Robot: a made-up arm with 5 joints. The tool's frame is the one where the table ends. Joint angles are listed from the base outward.
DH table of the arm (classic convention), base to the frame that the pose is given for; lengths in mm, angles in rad. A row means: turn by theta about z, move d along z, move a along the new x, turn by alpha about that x. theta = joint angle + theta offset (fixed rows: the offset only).
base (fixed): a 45.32  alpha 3.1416  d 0  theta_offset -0.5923
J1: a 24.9  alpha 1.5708  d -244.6  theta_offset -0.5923
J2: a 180.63  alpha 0  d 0  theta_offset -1.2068
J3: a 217.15  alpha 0  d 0  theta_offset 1.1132
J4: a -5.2  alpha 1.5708  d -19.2  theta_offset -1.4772
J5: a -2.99  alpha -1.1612  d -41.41  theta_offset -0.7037
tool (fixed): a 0  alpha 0  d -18.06  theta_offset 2.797
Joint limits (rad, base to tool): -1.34..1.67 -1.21..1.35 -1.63..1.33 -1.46..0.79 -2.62..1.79
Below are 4 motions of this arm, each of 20 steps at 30 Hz.
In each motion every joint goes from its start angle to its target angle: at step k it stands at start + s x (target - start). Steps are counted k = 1, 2, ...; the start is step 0. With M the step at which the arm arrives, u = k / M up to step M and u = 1 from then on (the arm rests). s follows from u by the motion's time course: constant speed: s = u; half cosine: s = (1 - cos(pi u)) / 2; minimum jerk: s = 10 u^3 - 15 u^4 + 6 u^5.
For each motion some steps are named. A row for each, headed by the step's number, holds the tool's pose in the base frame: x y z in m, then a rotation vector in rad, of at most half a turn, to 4 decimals.
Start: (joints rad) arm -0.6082 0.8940 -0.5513 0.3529 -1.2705
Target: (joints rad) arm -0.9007 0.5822 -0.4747 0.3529 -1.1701
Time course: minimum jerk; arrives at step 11
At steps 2, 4, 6, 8, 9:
2: 0.3950 0.2183 0.2056 0.4548 0.1761 1.6074
4: 0.3796 0.2398 0.2285 0.4250 0.1435 1.6932
6: 0.3514 0.2695 0.2637 0.3814 0.0873 1.8235
8: 0.3230 0.2910 0.2941 0.3462 0.0326 1.9344
9: 0.3142 0.2965 0.3029 0.3364 0.0155 1.9664

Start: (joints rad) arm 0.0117 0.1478 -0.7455 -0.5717 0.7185
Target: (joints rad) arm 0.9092 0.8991 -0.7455 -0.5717 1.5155
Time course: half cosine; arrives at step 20
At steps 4, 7, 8, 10, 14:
4: 0.3618 -0.0931 0.5617 -1.9705 0.1498 0.1244
7: 0.3832 -0.1533 0.5197 -1.9670 0.5248 0.0802
8: 0.3872 -0.1797 0.5013 -1.9530 0.6768 0.0668
10: 0.3859 -0.2378 0.4598 -1.8990 0.9959 0.0494
14: 0.3462 -0.3440 0.3741 -1.7076 1.5716 0.0678

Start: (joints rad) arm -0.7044 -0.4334 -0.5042 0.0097 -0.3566
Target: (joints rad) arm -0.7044 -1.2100 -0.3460 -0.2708 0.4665
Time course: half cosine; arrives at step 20
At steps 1, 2, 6, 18, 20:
1: 0.1818 0.0648 0.6380 -0.9569 -1.2603 1.4237
2: 0.1780 0.0612 0.6398 -0.9754 -1.2682 1.4054
6: 0.1392 0.0252 0.6542 -1.1459 -1.3343 1.2078
18: -0.0324 -0.1300 0.6337 -1.5193 -1.3492 0.1627
20: -0.0376 -0.1346 0.6309 -1.5205 -1.3428 0.1278

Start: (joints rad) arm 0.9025 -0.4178 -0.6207 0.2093 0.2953
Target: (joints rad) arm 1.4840 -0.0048 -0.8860 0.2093 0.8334
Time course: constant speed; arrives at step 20
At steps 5, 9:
5: 0.0959 -0.1952 0.6438 -1.4862 0.7873 -0.1262
9: 0.0831 -0.2196 0.6394 -1.4286 0.9963 -0.2138

